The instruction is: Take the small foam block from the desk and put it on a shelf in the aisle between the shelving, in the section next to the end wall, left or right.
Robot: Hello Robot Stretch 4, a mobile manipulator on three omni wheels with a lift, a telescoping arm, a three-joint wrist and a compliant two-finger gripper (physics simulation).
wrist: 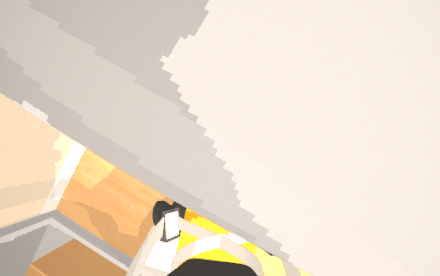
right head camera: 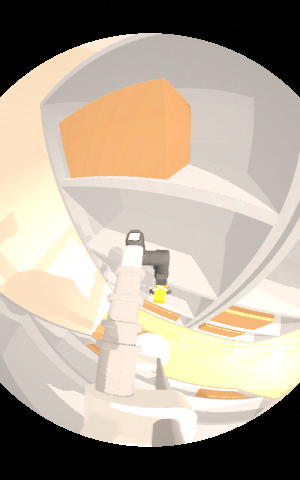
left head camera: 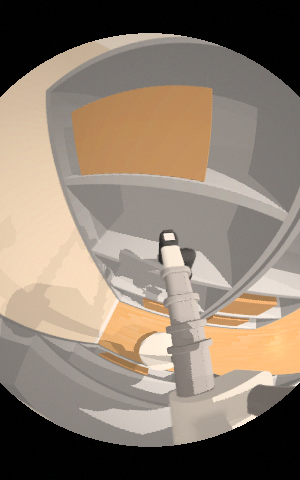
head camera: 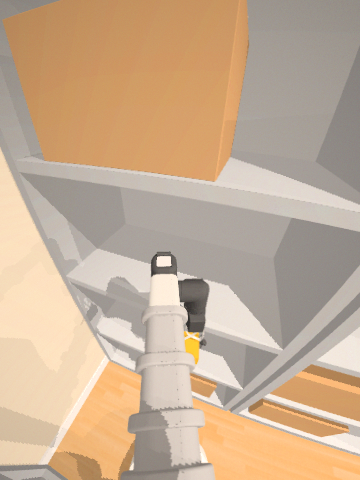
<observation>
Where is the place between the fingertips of my gripper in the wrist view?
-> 222,215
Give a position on a small yellow foam block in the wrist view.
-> At 190,216
</observation>
